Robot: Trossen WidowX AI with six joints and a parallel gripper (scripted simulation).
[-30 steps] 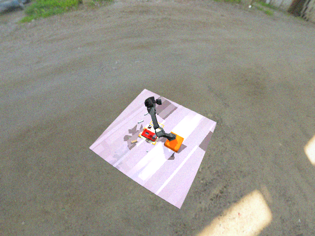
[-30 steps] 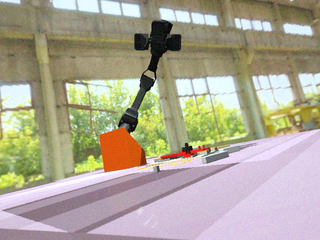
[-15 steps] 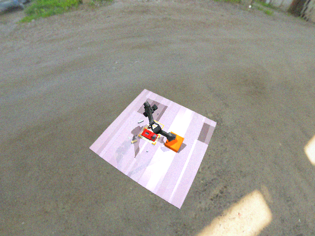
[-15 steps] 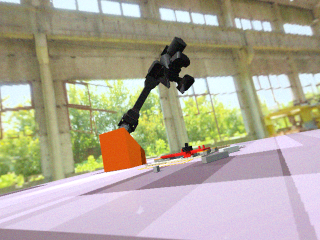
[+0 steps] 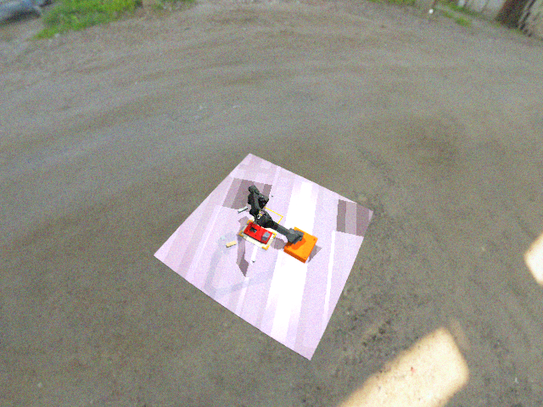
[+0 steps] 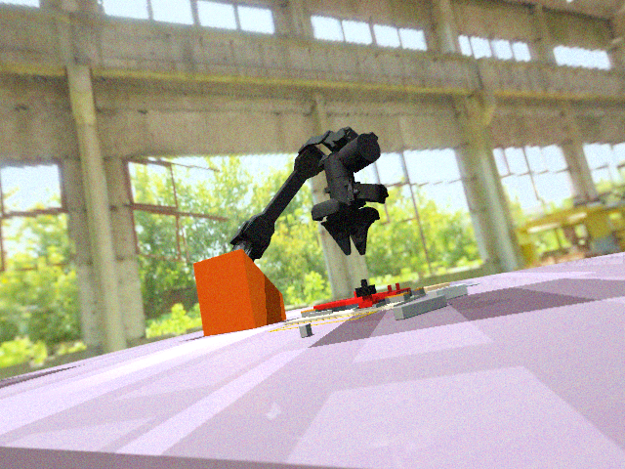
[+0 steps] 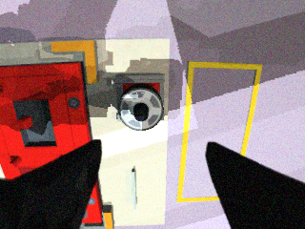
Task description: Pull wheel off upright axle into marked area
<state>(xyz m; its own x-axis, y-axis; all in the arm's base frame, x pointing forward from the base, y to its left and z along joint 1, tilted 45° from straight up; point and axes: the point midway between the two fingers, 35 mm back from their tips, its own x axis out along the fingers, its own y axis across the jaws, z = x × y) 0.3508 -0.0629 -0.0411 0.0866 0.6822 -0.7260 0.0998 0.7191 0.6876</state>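
Right now my gripper tip is 10 mm to the right of the black wheel and 70 mm above it.
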